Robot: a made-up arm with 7 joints.
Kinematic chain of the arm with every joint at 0, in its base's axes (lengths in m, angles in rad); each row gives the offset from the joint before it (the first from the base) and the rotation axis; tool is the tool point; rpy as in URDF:
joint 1: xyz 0.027 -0.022 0.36 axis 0 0.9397 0.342
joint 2: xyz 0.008 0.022 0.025 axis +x
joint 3: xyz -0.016 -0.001 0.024 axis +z
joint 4: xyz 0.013 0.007 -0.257 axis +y
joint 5: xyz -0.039 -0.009 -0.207 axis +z
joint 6: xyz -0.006 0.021 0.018 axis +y
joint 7: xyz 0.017 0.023 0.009 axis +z
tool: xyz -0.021 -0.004 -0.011 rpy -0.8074 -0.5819 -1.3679
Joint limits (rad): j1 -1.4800..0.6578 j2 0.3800..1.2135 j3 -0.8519..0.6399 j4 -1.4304..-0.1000 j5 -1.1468..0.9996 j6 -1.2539..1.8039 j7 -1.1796..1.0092
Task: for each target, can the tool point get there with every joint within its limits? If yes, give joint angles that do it. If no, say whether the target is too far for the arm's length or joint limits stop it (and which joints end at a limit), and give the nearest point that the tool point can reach.
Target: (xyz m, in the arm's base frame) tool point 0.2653 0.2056 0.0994
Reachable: yes | joints -0.5840 0.4681 0.3986 -0.3914 -0.0976 0.7940 0.3581
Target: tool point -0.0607 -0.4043 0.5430
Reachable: no: joint limits stop it (at a limit: joint 1, joint 2, joint 3, joint 4, joint 5, joint 7) | nearest point 0.2713 -0.1616 0.4428 | short by 0.423 m
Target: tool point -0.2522 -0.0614 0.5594
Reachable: no: joint limits stop it (at a limit: joint 1, joint 2, joint 3, joint 4, joint 5, joint 7) | nearest point 0.0750 0.2169 0.5926 | short by 0.431 m
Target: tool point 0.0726 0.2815 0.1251
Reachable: yes | joints 0.4079 0.7743 0.0040 -1.2576 0.0831 -0.0581 -0.0590
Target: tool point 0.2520 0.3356 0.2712
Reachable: yes | joints -0.6271 0.9596 0.2200 -0.5492 -0.1999 0.5996 0.4110
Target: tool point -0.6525 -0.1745 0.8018
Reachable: no: too far | nearest point -0.2831 0.1104 0.1120 | short by 0.833 m
